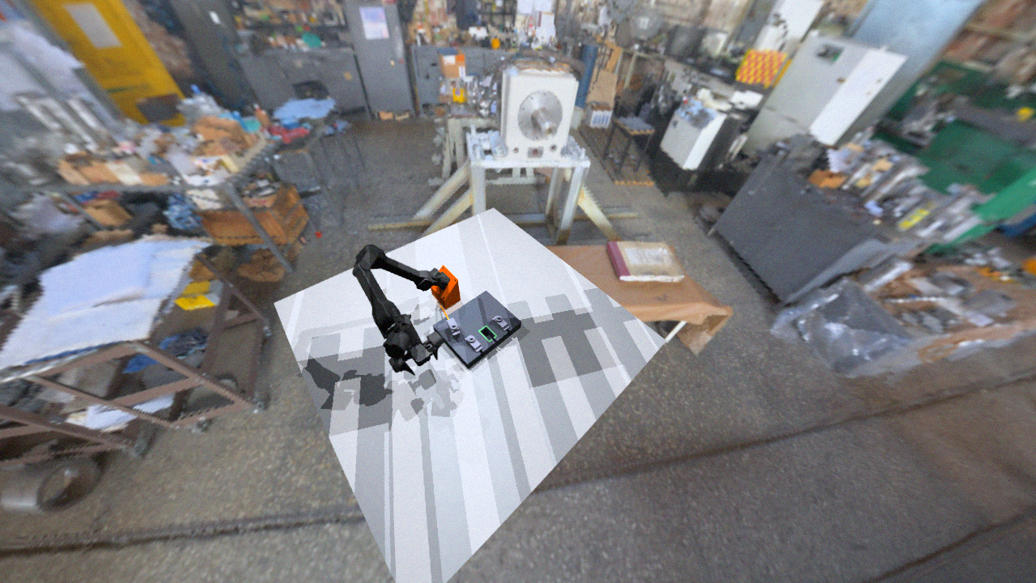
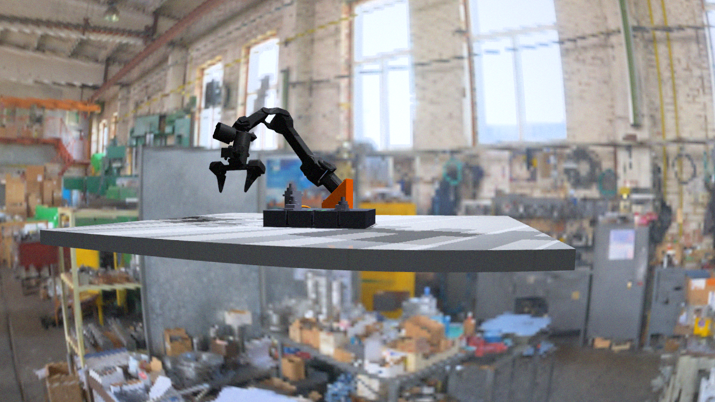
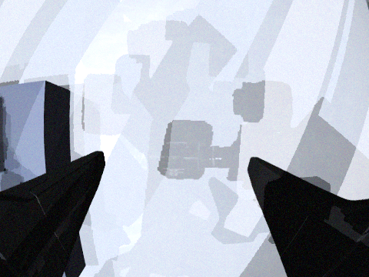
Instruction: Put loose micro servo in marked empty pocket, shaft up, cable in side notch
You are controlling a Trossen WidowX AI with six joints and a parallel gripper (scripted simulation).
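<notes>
My gripper tip is now 9 cm past the dark deck, 28 cm to the right of it and 8 cm above it.
</notes>
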